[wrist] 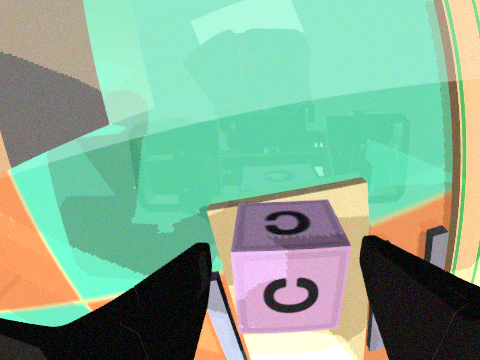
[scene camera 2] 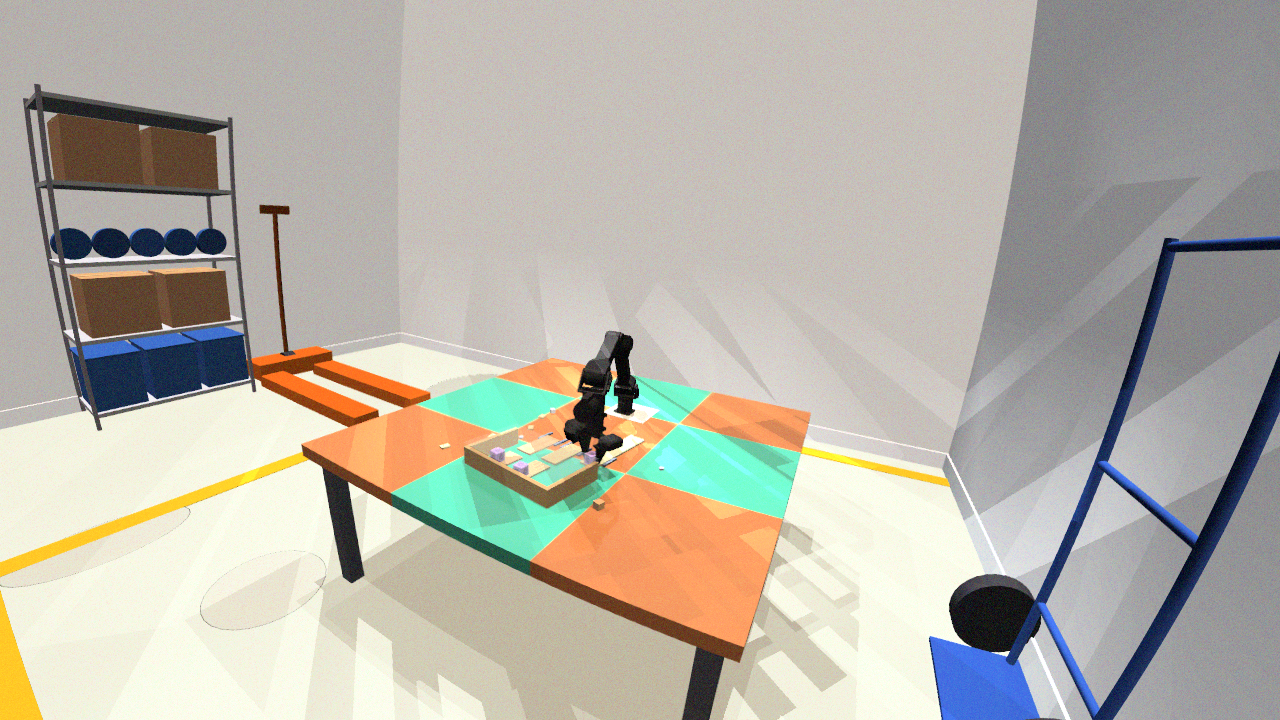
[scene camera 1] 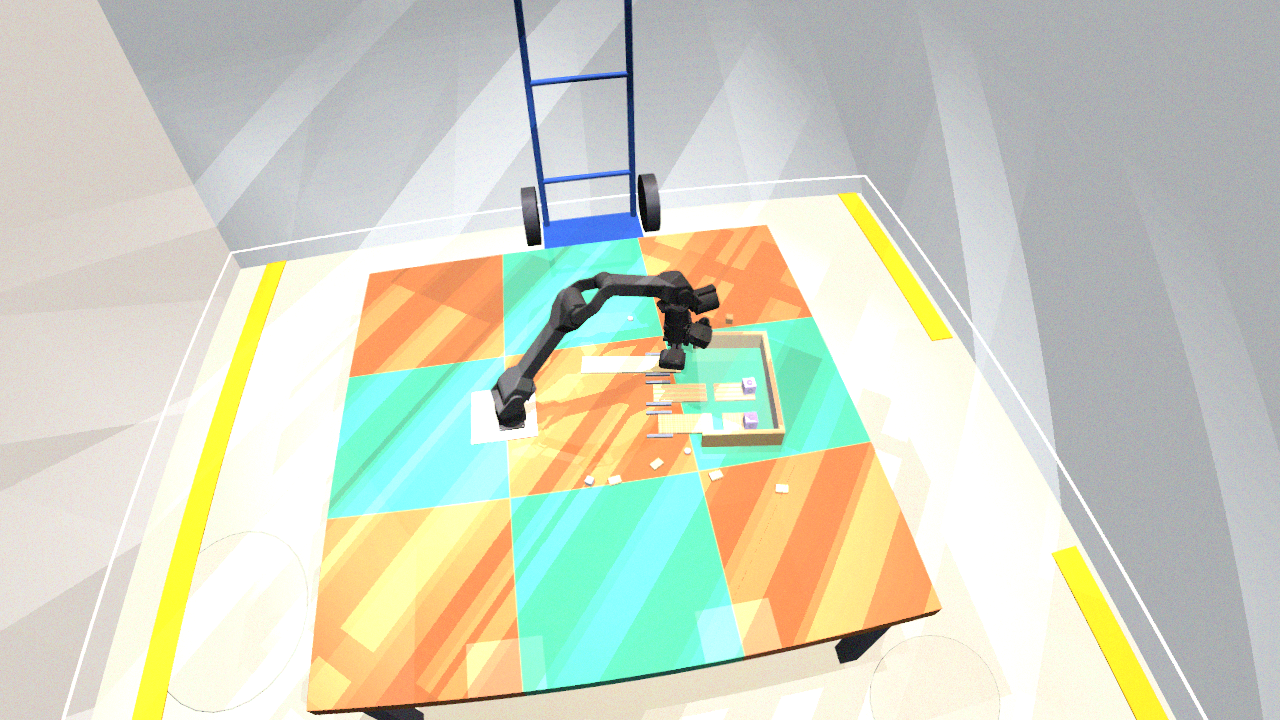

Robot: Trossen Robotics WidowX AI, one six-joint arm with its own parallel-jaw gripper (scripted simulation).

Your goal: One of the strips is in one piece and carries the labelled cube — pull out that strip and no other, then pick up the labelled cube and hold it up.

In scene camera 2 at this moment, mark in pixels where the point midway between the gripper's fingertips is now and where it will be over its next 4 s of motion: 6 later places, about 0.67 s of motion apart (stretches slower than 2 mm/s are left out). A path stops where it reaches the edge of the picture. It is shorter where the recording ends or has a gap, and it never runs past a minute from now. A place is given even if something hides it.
The gripper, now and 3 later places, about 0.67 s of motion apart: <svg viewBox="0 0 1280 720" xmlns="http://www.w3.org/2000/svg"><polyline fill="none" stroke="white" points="591,460 595,448 600,434 605,423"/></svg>
